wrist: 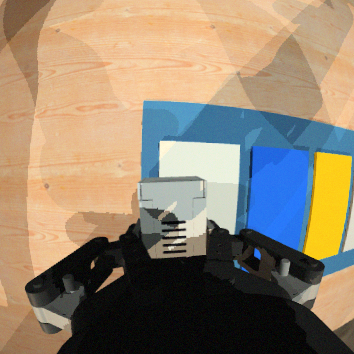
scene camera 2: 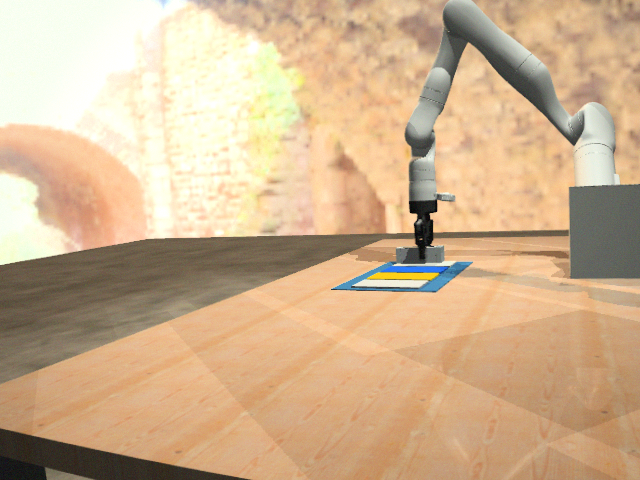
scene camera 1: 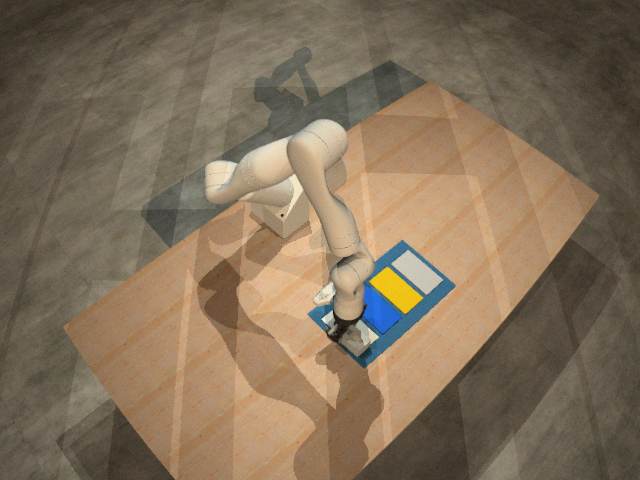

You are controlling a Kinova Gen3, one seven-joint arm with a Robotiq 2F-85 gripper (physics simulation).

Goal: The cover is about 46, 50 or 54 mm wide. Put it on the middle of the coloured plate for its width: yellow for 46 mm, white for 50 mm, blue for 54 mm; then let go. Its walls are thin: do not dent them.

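Places are measured from the arm's base along level axes (x ahead, y right, z down), in metres.
Pixels of known places: gripper, fingertip midpoint: point(wrist: 171, 226) point(scene camera 2: 425, 259) point(scene camera 1: 344, 334); arm's base, link origin: point(scene camera 2: 598, 213) point(scene camera 1: 280, 191).
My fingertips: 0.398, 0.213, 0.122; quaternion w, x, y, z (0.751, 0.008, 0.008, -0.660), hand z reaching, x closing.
Ahead of a thing's pixels: the offset from my fingertips to its top centre, as dx, dy, dz. Level surfaces: height alone.
The cover @(+0.013, +0.002, -0.036) point(scene camera 1: 358, 345) point(scene camera 2: 405, 254) point(wrist: 172, 200) is a grey box with dark slots on top. My gripper point(scene camera 2: 422, 255) point(wrist: 171, 226) is shut on it, one finger on each long side. The cover is level, at the cream-white end plate @(-0.001, -0.028, +0.005) point(scene camera 2: 439, 264) point(wrist: 200, 160), towards that plate's left edge in the wrist view; whether it touches the plate is unclear. The blue plate @(+0.017, -0.121, +0.005) point(scene camera 1: 382, 315) point(scene camera 2: 413, 269) point(wrist: 277, 190) is beside it, then the yellow plate @(+0.034, -0.214, +0.005) point(scene camera 1: 395, 290) point(scene camera 2: 403, 276) point(wrist: 332, 195). The cover's width cannot be read by eye. The fingertips are partly hidden.
A light grey-white plate point(scene camera 1: 416, 271) point(scene camera 2: 390, 283) lies at the other end of the row, past the yellow one. All the plates lie on a blue mat @(dz +0.009) point(scene camera 1: 448, 285) point(scene camera 2: 454, 273) point(wrist: 195, 117) on the wooden table @(dz +0.011) point(scene camera 1: 439, 206) point(scene camera 2: 310, 361) point(wrist: 90, 165).
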